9 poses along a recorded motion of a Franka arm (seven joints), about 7.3 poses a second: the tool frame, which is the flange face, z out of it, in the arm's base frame.
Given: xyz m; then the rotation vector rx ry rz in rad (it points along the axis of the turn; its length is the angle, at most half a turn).
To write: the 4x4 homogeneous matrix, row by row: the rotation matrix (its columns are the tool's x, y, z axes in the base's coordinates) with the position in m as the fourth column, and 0 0 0 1 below. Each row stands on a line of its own. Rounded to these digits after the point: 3 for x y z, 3 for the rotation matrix.
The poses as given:
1: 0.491 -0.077 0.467 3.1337 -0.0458 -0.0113
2: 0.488 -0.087 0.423 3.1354 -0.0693 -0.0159
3: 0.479 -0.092 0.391 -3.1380 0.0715 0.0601
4: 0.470 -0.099 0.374 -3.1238 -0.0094 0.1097
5: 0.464 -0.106 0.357 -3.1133 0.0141 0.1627
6: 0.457 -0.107 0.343 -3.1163 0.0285 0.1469
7: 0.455 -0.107 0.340 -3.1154 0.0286 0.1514
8: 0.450 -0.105 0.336 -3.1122 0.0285 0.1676
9: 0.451 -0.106 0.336 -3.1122 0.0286 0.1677
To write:
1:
1.000 -0.029 -0.007 0.491
-0.029 -1.000 -0.007 -0.077
-0.007 0.008 -1.000 0.467
0 0 0 1

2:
0.999 -0.044 -0.010 0.488
-0.044 -0.999 -0.005 -0.087
-0.010 0.006 -1.000 0.423
0 0 0 1

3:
0.998 -0.046 -0.038 0.479
-0.045 -0.999 0.003 -0.092
-0.038 -0.001 -0.999 0.391
0 0 0 1

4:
0.998 0.005 -0.070 0.470
0.007 -1.000 0.016 -0.099
-0.070 -0.016 -0.997 0.374
0 0 0 1

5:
0.995 -0.010 -0.104 0.464
-0.008 -1.000 0.024 -0.106
-0.104 -0.024 -0.994 0.357
0 0 0 1

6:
0.995 -0.019 -0.094 0.457
-0.017 -1.000 0.023 -0.107
-0.094 -0.021 -0.995 0.343
0 0 0 1

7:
0.995 -0.019 -0.097 0.455
-0.017 -1.000 0.023 -0.107
-0.097 -0.021 -0.995 0.340
0 0 0 1

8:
0.994 -0.020 -0.107 0.450
-0.017 -1.000 0.026 -0.105
-0.108 -0.024 -0.994 0.336
0 0 0 1

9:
0.994 -0.020 -0.107 0.451
-0.017 -1.000 0.026 -0.106
-0.108 -0.024 -0.994 0.336
0 0 0 1

